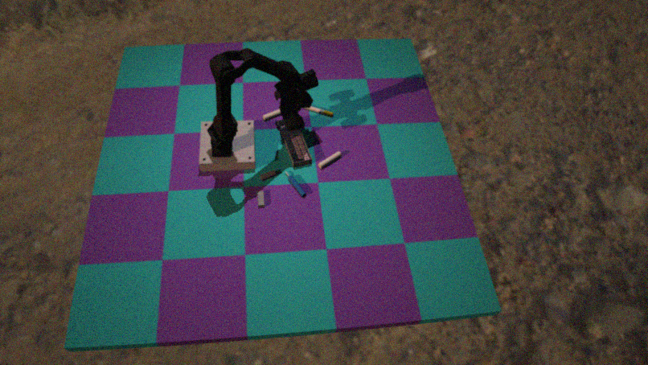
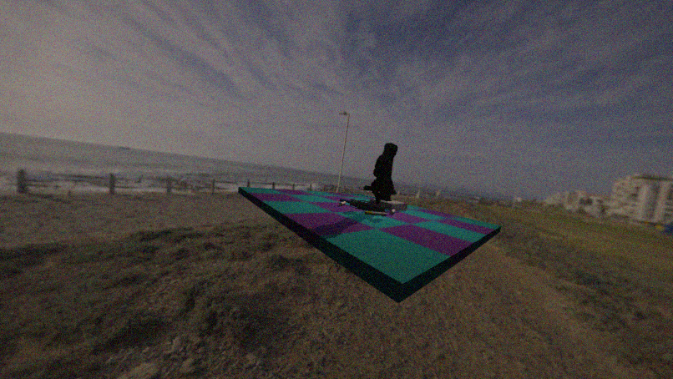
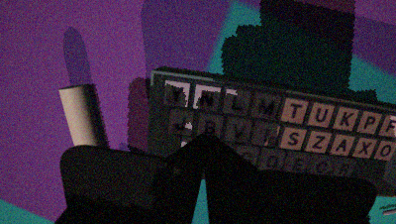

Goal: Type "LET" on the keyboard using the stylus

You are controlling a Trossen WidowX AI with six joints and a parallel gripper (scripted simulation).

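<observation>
Right now the blue stylus is 10 mm ahead of my gripper tip, 230 mm to the right of it and 30 mm below it.
</observation>
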